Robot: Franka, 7 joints.
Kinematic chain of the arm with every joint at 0, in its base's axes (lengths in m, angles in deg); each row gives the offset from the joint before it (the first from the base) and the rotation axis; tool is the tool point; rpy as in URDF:
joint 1: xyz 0 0 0.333 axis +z
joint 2: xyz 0 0 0 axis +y
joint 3: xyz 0 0 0.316 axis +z
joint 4: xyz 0.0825 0 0 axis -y
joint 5: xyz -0.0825 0 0.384 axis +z
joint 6: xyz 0 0 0 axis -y
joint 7: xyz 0.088 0 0 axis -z
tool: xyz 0 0 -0.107 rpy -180 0 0
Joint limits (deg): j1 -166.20..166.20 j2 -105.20..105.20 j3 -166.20..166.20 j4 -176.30..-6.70 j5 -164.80..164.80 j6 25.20..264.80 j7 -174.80..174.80
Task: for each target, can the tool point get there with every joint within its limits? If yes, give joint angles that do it. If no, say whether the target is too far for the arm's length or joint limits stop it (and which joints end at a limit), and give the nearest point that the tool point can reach.
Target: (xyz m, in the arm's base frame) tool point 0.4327 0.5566 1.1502
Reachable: no: too far | nearest point 0.3439 0.4424 0.9826 | short by 0.221 m
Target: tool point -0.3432 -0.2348 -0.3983
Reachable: no: joint limits stop it (at a limit: joint 2) | nearest point -0.3333 -0.2280 -0.3469 | short by 0.053 m
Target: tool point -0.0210 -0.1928 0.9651
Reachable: yes | joints -111.47 -41.85 12.67 -87.66 -45.49 92.71 139.48
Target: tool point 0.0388 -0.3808 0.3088
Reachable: yes | joints -17.09 -19.87 -58.89 -145.44 133.90 184.50 -11.99
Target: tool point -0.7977 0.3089 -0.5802
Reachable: no: too far | nearest point -0.5645 0.2186 -0.2520 | short by 0.413 m
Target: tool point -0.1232 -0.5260 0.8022
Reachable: yes | joints 92.25 -85.66 2.72 -75.58 116.32 57.46 -125.65
